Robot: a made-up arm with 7 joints.
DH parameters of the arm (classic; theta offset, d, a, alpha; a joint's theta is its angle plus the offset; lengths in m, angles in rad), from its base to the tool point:
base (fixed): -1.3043 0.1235 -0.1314 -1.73
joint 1: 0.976 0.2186 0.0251 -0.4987
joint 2: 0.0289 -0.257 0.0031 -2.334
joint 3: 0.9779 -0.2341 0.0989 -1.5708
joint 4: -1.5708 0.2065 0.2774 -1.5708
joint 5: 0 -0.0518 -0.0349 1.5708
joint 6: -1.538 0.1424 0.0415 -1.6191
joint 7: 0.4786 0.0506 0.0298 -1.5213
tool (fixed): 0.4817 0.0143 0 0
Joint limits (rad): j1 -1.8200..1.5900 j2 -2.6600..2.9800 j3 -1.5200..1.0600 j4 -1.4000..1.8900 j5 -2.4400..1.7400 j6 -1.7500..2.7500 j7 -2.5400..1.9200
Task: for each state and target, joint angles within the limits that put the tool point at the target. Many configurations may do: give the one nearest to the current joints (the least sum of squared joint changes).
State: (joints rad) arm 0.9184 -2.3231 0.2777 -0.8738 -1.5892 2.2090 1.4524
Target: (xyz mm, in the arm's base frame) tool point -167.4 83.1 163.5
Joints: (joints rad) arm 1.0025 -2.4348 -0.0713 -0.2080 -1.5866 2.0785 1.2548
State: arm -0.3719 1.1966 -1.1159 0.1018 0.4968 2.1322 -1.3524
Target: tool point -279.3 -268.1 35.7
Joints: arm -0.2343 1.0106 -1.1053 0.3685 0.3892 2.2134 -1.3732
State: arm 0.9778 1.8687 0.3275 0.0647 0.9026 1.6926 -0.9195
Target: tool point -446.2 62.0 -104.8
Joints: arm 1.5900 2.1094 -0.0772 0.4875 0.9617 1.7771 -0.7613
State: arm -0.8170 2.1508 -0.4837 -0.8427 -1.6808 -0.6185 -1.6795
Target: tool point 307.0 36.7 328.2
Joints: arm -1.1261 1.4431 0.2099 -0.9978 -1.5352 -0.5572 -1.5666
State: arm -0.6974 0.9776 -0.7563 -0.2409 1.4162 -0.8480 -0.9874
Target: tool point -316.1 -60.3 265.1
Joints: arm -0.6546 1.1581 -1.2439 0.3449 1.6655 -0.7072 -1.0044
